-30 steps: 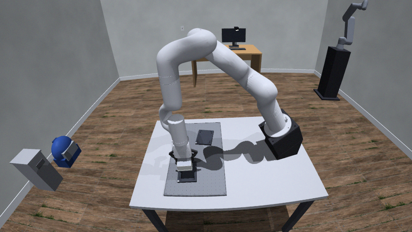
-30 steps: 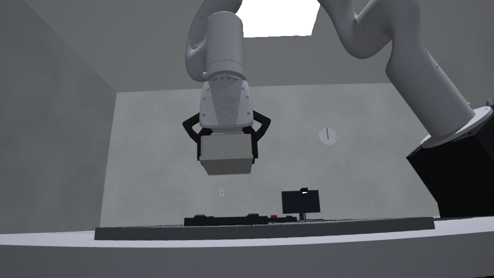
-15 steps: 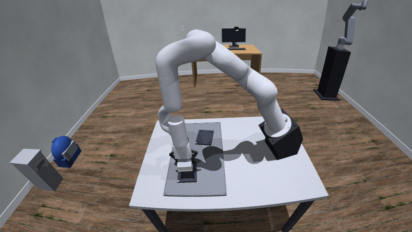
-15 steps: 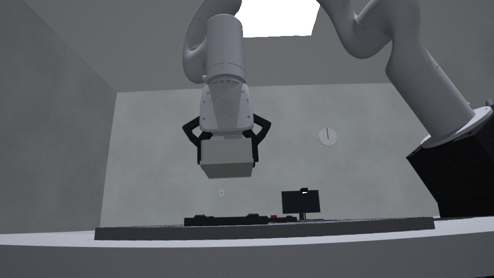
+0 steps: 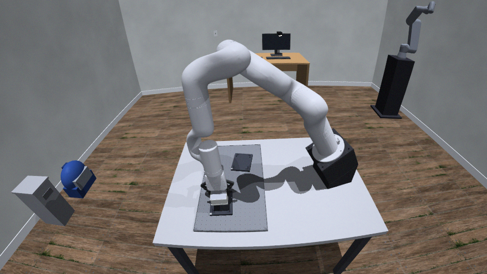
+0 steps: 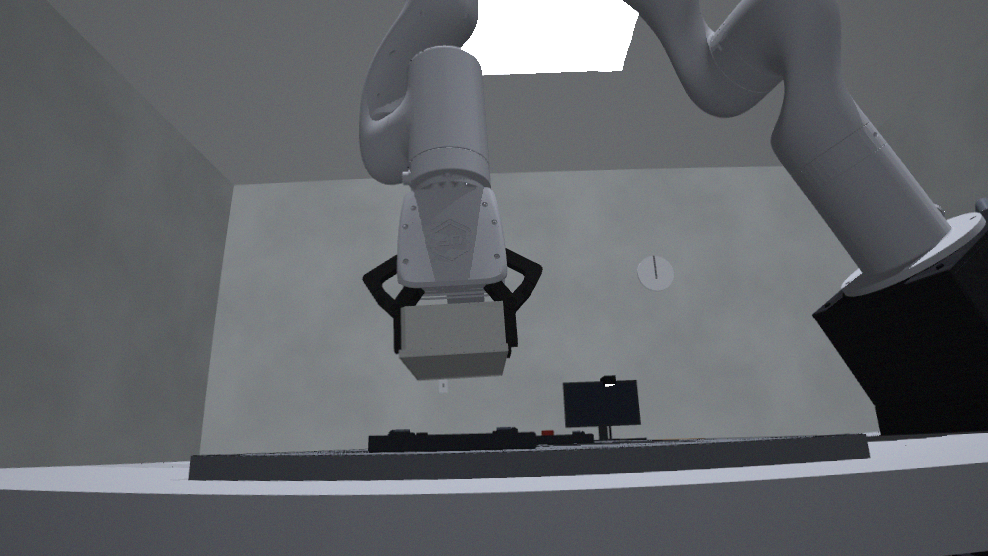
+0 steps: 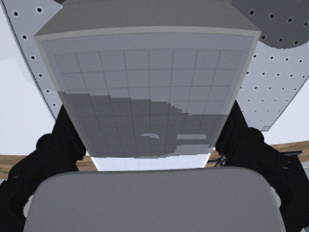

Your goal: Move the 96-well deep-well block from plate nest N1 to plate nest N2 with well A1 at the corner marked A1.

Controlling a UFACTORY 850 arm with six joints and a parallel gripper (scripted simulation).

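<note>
My gripper is now 8 cm above the dark plate nest N2. Also, from my hand: grey 96-well deep-well block: right at my hand; plate nest N1: 8 cm behind, 34 cm to the right, 8 cm below.
</note>
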